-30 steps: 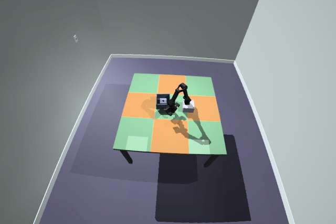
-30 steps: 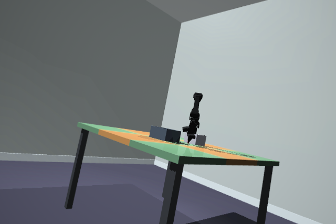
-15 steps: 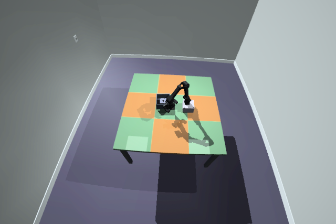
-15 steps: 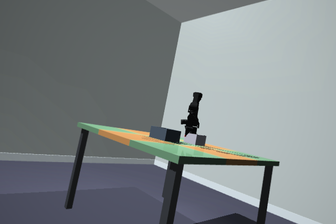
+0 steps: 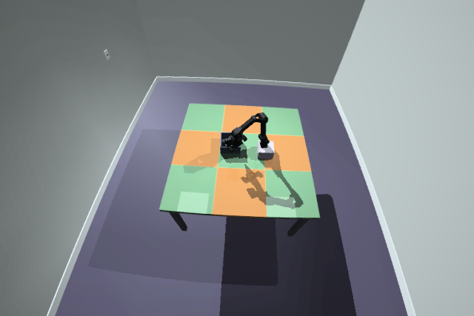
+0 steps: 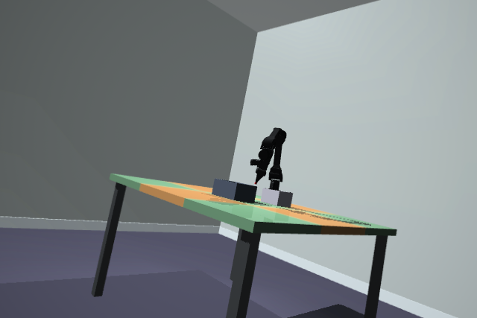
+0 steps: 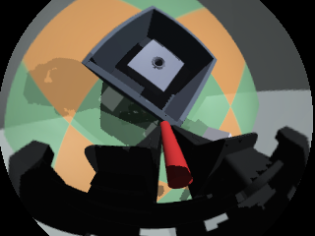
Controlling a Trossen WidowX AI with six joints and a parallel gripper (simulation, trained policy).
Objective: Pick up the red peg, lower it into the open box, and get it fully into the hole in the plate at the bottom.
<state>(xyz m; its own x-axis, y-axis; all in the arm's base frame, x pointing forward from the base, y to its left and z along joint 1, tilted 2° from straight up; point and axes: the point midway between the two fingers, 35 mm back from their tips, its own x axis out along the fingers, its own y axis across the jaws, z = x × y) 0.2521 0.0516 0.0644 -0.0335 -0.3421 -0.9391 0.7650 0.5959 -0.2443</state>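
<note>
The grey plate lies 10 cm to the right of my gripper tip, 8 cm below it and 6 cm ahead of it. Round my gripper tip: red peg (3 cm above, 1 cm to the left); dark box (10 cm to the right, 10 cm below, 6 cm ahead).
</note>
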